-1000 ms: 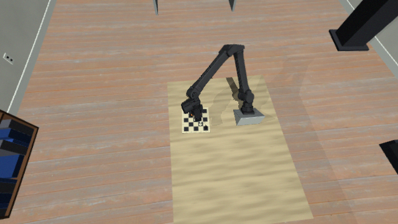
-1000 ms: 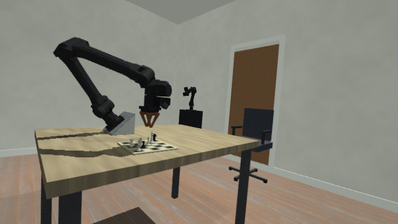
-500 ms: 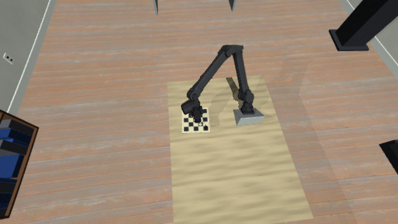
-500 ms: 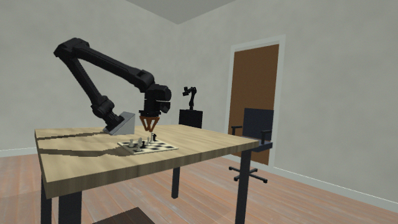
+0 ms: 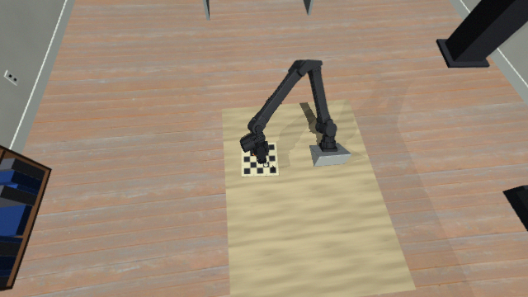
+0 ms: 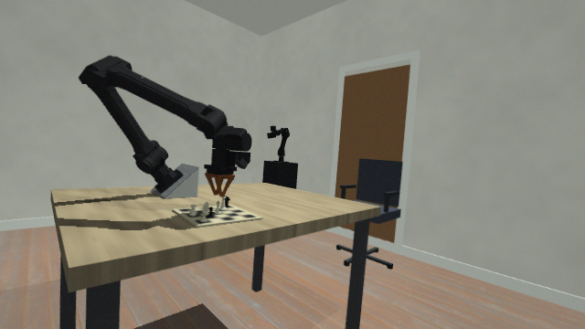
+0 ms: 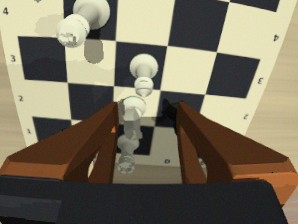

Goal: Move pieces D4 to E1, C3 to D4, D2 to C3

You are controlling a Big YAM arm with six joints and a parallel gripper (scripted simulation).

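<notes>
The small chessboard is 1 cm behind my hand and 7 cm below it. The rest, counted from my hand: black pawn 3 cm ahead, 4 cm to the right, 5 cm below.
</notes>
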